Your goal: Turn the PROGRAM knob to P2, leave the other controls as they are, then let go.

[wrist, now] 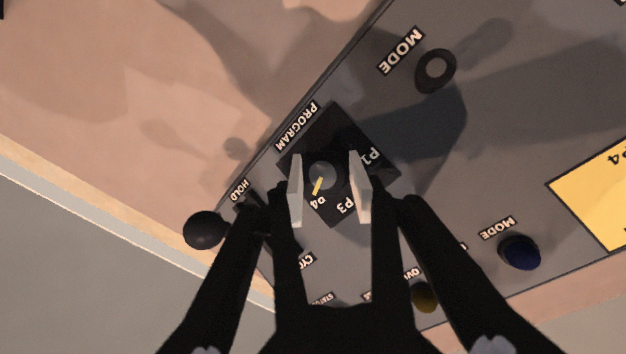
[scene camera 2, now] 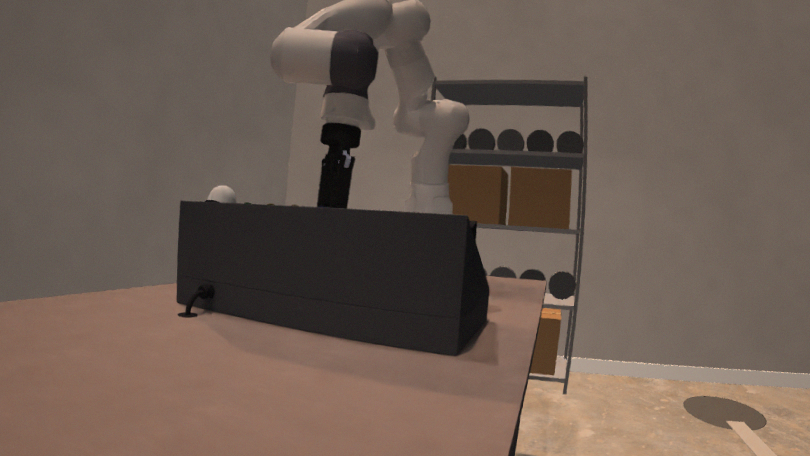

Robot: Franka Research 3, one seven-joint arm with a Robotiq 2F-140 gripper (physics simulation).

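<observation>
The PROGRAM knob (wrist: 323,175) has a round grey top with a yellow pointer line aimed at P4. It sits on a black square plate (wrist: 332,117) on the console (scene camera 2: 323,271) (wrist: 345,260). P1, P3 and P4 labels show; the P2 label is hidden by the right-hand finger. My gripper (wrist: 325,166) is partly open, its pale finger pads on either side of the knob with small visible gaps. In the scene view, the lower end of the gripper (scene camera 2: 333,198) goes out of sight behind the console's top edge, and the knob is hidden there.
In the wrist view, a black ball-ended lever (wrist: 205,230) stands by HOLD, left of the fingers. A dark MODE knob (wrist: 436,67), a blue knob (wrist: 521,252), a yellow button (wrist: 424,298) and a yellow card (wrist: 595,195) lie to the right. A shelf rack (scene camera 2: 583,124) stands behind.
</observation>
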